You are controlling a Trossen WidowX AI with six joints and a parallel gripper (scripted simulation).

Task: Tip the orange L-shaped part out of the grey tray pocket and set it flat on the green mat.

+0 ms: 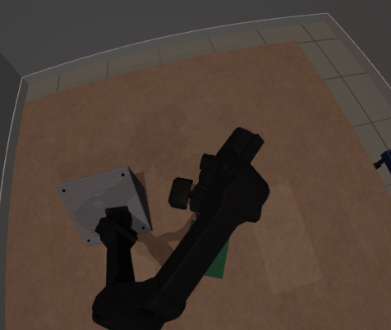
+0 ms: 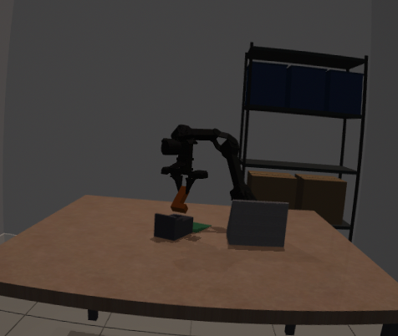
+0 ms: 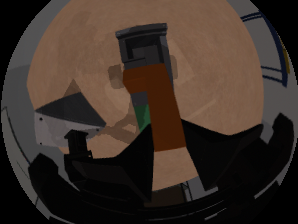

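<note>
The green mat is 17 cm below my gripper tip, 7 cm to the right of it and 4 cm behind it. Round my gripper tip: orange L-shaped part 4 cm to the left, 3 cm below.
</note>
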